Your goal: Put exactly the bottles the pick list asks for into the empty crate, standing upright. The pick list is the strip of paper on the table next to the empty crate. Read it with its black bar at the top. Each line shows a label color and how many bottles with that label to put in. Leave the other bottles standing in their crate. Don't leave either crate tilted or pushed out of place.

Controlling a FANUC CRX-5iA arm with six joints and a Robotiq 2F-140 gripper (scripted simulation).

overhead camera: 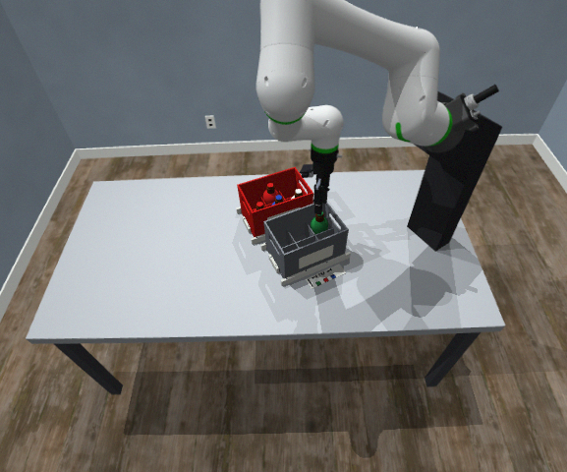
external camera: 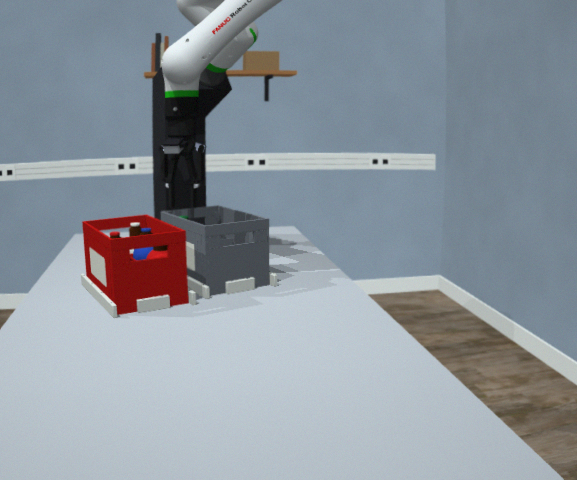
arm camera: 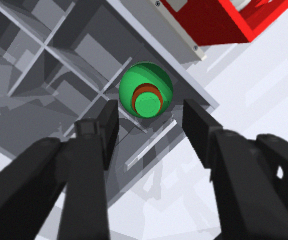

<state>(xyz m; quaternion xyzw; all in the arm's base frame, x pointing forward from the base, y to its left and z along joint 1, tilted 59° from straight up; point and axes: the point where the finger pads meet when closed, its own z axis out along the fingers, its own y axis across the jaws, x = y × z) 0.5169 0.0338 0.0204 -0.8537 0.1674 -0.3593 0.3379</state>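
Right now the red bottle is 25 cm ahead of my hand, 13 cm below it and 10 cm to the right of it. The rest, counted from my hand: white-capped bottle: 13 cm below, 12 cm ahead, 10 cm to the right; grey crate: 14 cm below, 9 cm to the left, 3 cm ahead; green-label bottle: 13 cm below.
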